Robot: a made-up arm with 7 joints. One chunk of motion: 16 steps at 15 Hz.
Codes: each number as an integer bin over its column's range. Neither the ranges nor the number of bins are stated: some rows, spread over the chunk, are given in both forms.
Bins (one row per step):
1: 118 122 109 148 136 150
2: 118 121 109 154 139 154
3: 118 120 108 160 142 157
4: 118 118 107 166 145 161
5: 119 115 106 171 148 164
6: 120 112 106 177 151 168
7: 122 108 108 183 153 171
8: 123 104 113 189 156 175
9: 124 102 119 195 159 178
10: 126 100 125 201 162 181
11: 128 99 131 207 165 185
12: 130 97 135 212 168 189
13: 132 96 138 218 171 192
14: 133 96 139 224 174 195
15: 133 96 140 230 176 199
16: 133 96 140 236 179 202
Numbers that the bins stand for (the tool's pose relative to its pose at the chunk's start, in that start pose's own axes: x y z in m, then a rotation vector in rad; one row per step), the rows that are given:
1: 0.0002 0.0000 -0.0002 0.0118 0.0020 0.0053
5: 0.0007 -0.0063 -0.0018 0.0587 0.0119 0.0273
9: 0.0032 -0.0180 0.0053 0.1076 0.0209 0.0492
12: 0.0063 -0.0225 0.0141 0.1423 0.0284 0.0665
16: 0.0078 -0.0234 0.0169 0.1913 0.0374 0.0869
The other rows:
2: 0.0002 -0.0009 -0.0002 0.0240 0.0045 0.0116
3: 0.0002 -0.0018 -0.0007 0.0363 0.0069 0.0163
4: 0.0002 -0.0036 -0.0013 0.0485 0.0094 0.0225
6: 0.0012 -0.0090 -0.0018 0.0709 0.0144 0.0335
7: 0.0022 -0.0126 -0.0007 0.0832 0.0160 0.0382
8: 0.0027 -0.0162 0.0020 0.0954 0.0185 0.0445
10: 0.0042 -0.0198 0.0086 0.1199 0.0234 0.0539
11: 0.0053 -0.0207 0.0119 0.1321 0.0259 0.0602
13: 0.0073 -0.0234 0.0158 0.1545 0.0308 0.0712
14: 0.0078 -0.0234 0.0163 0.1668 0.0333 0.0759
15: 0.0078 -0.0234 0.0169 0.1790 0.0349 0.0822

